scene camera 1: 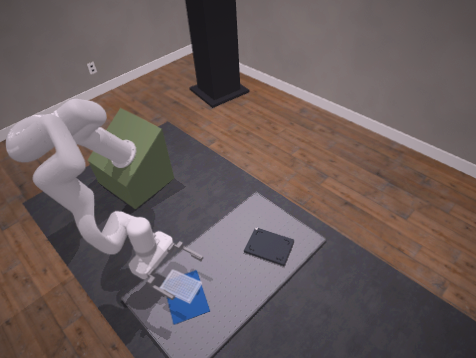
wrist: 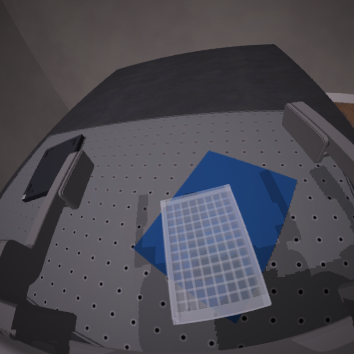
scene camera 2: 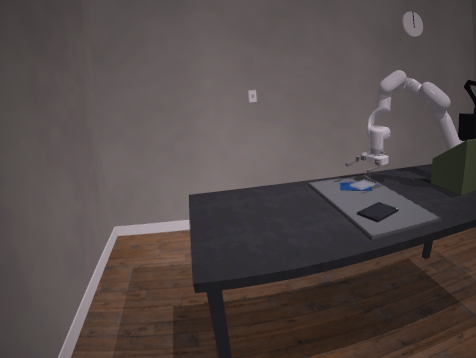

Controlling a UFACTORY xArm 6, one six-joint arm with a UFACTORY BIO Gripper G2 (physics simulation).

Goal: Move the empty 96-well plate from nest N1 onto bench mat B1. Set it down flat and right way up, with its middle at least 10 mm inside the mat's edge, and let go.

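Places are measured from the arm's base along level axes (x back, y right, z up), in centimetres.
Pixels of known places: hand, tool point: (scene camera 1: 183,274) (wrist: 182,153) (scene camera 2: 359,167); arm's base, link origin: (scene camera 1: 124,154) (scene camera 2: 455,150).
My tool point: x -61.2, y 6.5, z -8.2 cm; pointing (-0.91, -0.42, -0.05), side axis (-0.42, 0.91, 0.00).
Note:
Ahead of a thing's pixels: the offset from my tool point to its middle. Level surfaces: height alone.
The clear 96-well plate @(dy +1.3, dx +2.7, dz -9.9 cm) (scene camera 1: 181,286) (scene camera 2: 363,184) (wrist: 212,255) lies, looking flat, on the blue bench mat B1 @(dz -10.6 cm) (scene camera 1: 192,311) (scene camera 2: 345,187) (wrist: 267,200). It is turned at an angle to the mat. Its middle is over the blue, while some corners and part of its sides reach past the mat's edge. My gripper (scene camera 1: 185,276) (scene camera 2: 359,171) (wrist: 191,155) is open and empty above the plate, its fingers wide apart and clear of the plate's sides. The dark nest N1 @(dy -34.4, dx -3.0, dz -10.1 cm) (scene camera 1: 269,246) (scene camera 2: 378,211) (wrist: 52,167) holds no plate.
The grey perforated board @(dz -10.8 cm) (scene camera 1: 227,280) (scene camera 2: 400,212) (wrist: 115,200) carries the mat and the nest. A green slant-topped block (scene camera 1: 150,170) (scene camera 2: 452,170) stands by the arm's base. A black column (scene camera 1: 215,50) stands behind the table in the first scene view.

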